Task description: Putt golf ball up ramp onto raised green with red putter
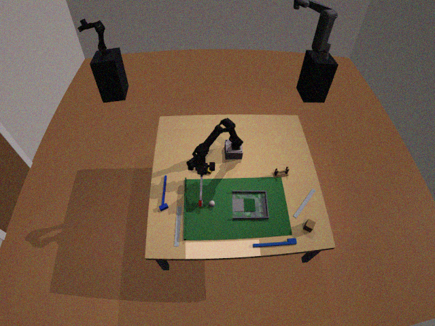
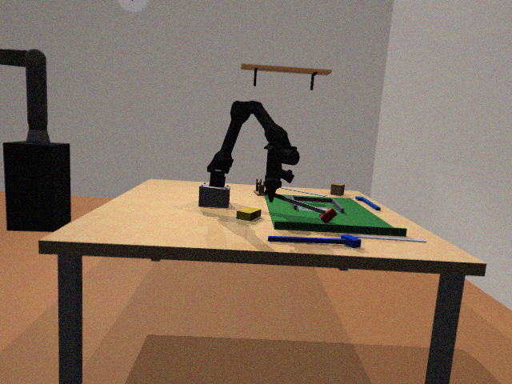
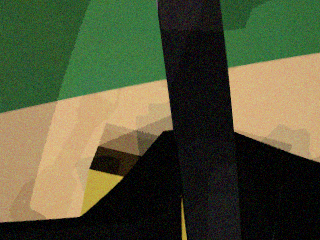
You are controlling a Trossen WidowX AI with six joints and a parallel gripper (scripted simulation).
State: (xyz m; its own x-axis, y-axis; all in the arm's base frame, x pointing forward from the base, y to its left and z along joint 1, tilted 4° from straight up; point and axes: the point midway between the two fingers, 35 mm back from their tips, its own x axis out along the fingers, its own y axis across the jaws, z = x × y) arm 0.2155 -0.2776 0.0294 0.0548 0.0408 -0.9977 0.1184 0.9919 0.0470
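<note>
Right now the yellow block is 8 cm behind my gripper tip, 4 cm to the left of it and 6 cm below it. Round my gripper tip: small wooden stand 2 cm ahead, 60 cm to the left, 4 cm below; then white golf ball 23 cm ahead, 5 cm to the left, 5 cm below; then brown cube 48 cm ahead, 71 cm to the left, 4 cm below.
</note>
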